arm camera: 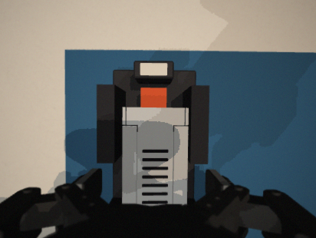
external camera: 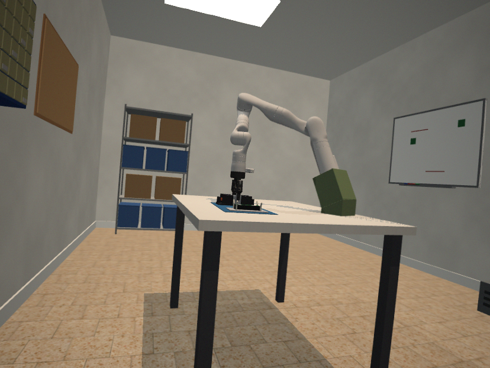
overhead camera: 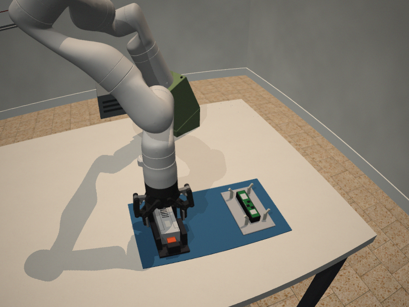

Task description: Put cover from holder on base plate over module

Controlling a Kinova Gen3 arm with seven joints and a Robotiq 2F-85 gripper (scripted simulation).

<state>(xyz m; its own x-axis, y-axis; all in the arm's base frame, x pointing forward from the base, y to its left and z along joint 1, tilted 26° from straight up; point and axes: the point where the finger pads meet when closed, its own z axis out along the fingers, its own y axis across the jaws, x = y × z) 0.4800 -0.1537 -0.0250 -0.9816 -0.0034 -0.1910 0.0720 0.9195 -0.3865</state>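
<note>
My gripper is now right at the grey cover.
</note>
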